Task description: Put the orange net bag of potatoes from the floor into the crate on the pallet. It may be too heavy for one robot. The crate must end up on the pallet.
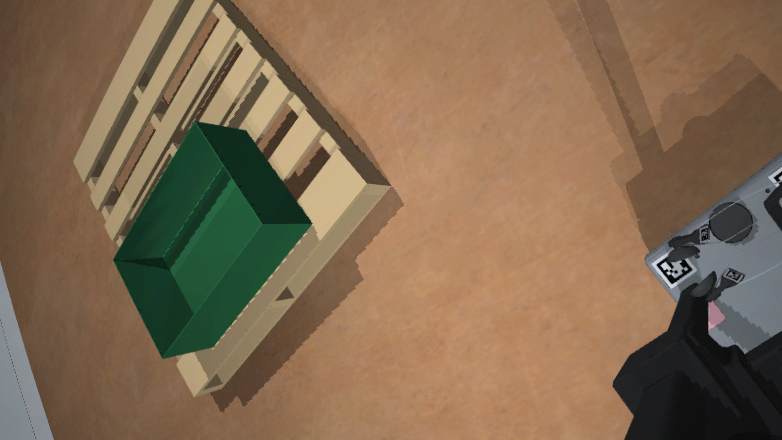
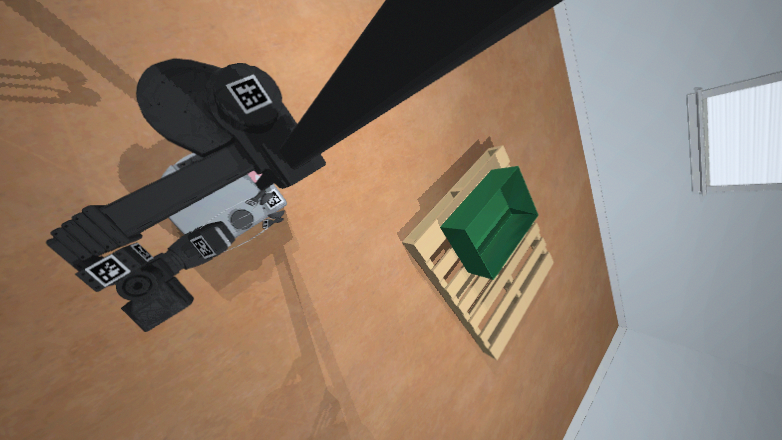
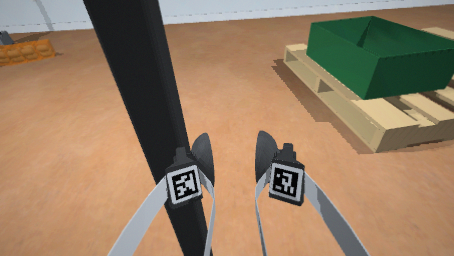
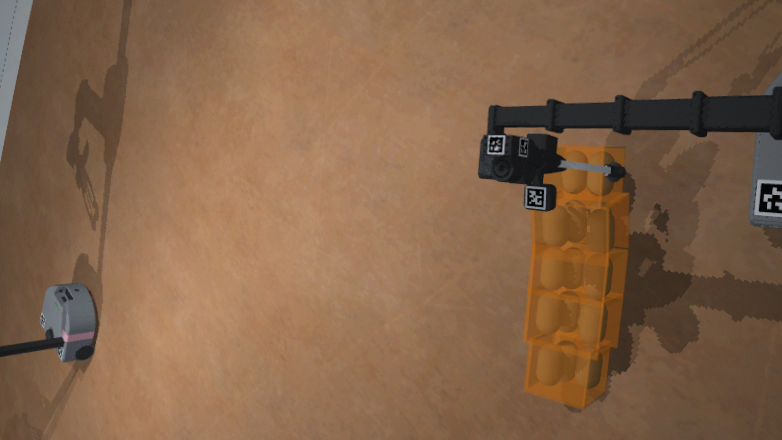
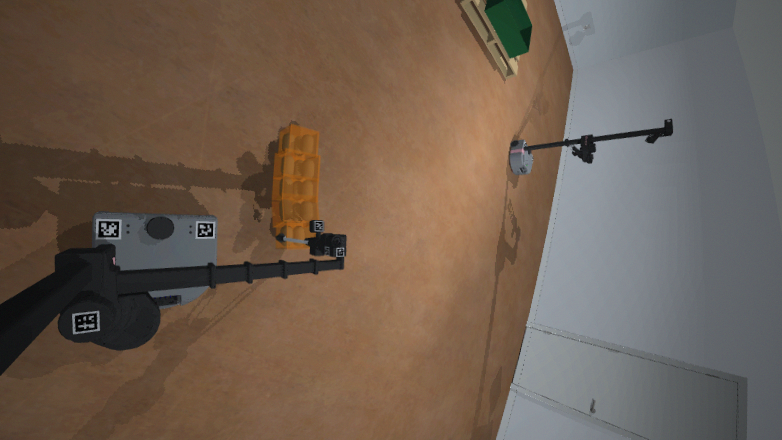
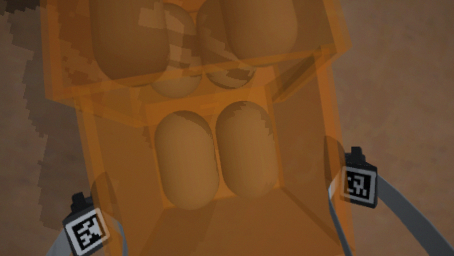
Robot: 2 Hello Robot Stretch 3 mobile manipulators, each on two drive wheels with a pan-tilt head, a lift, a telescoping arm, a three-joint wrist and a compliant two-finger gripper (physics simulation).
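The green crate (image 1: 218,257) (image 2: 492,218) (image 3: 380,60) (image 5: 511,27) stands upright on the wooden pallet (image 1: 339,191) (image 2: 423,235) (image 3: 390,120), near one edge. The orange net bag of potatoes (image 3: 25,52) (image 4: 571,273) (image 5: 298,186) (image 6: 245,150) lies stretched out, away from the pallet. The r2 gripper (image 4: 615,171) (image 5: 281,238) (image 6: 218,180) is shut on the bag's end section, one finger pressed against each side. Whether that end is off the floor I cannot tell. The r1 gripper (image 1: 695,268) (image 2: 271,207) (image 3: 235,157) is open and empty, over its own base, apart from crate and bag.
The r1 robot base (image 4: 71,322) (image 5: 520,157) stands between the pallet and the door side, far from the bag. The r2 base (image 5: 158,251) stands beside the bag, its arm (image 4: 656,114) (image 5: 240,273) extended. A closed door (image 5: 645,383) is in the wall.
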